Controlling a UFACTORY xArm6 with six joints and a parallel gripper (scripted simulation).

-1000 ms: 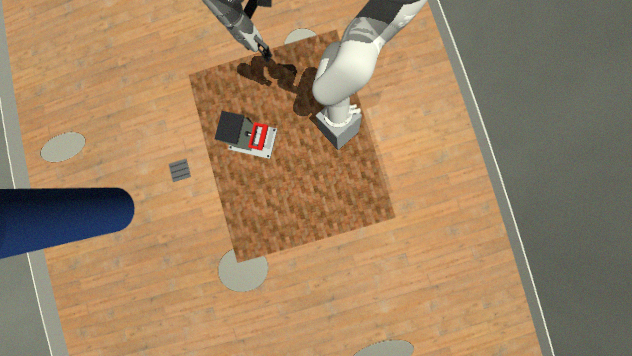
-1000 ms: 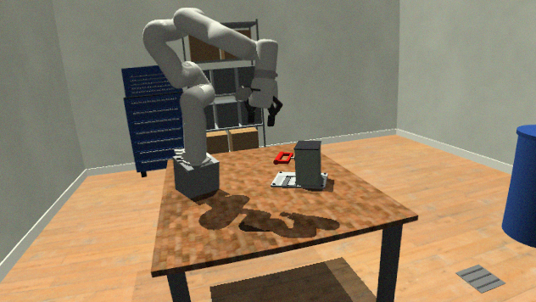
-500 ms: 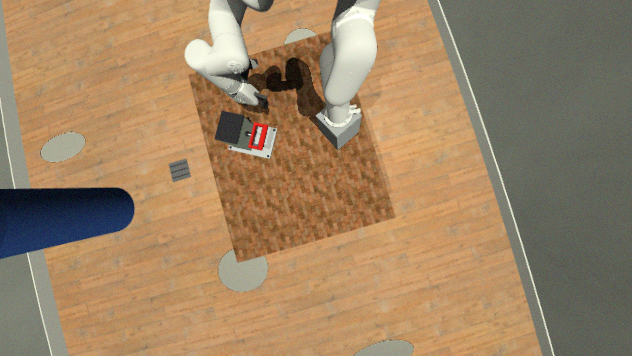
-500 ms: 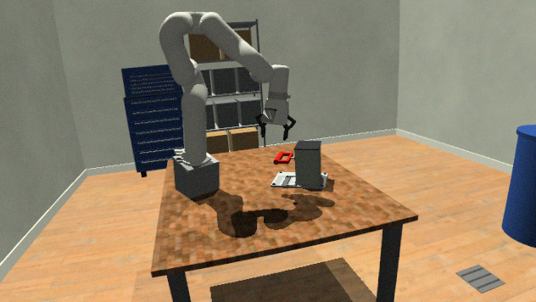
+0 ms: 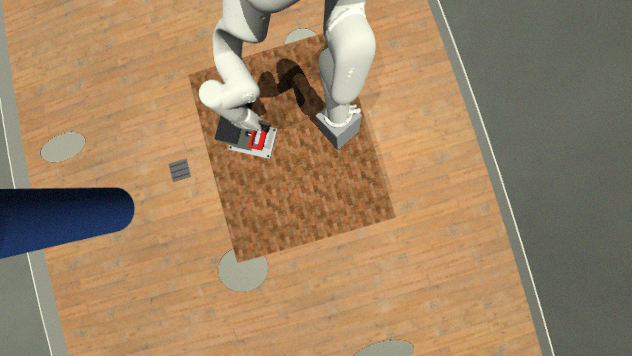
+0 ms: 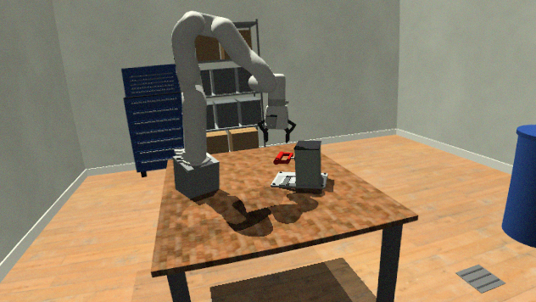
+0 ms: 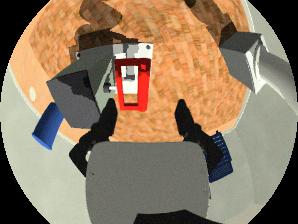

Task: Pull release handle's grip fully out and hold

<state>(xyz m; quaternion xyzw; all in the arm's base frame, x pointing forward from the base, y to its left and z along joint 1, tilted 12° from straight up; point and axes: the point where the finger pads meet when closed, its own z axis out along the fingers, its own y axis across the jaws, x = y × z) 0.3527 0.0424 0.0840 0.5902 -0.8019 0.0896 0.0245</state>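
Right now the base plate is 100 mm ahead of my hand, 20 mm to the right of it and 190 mm below it.
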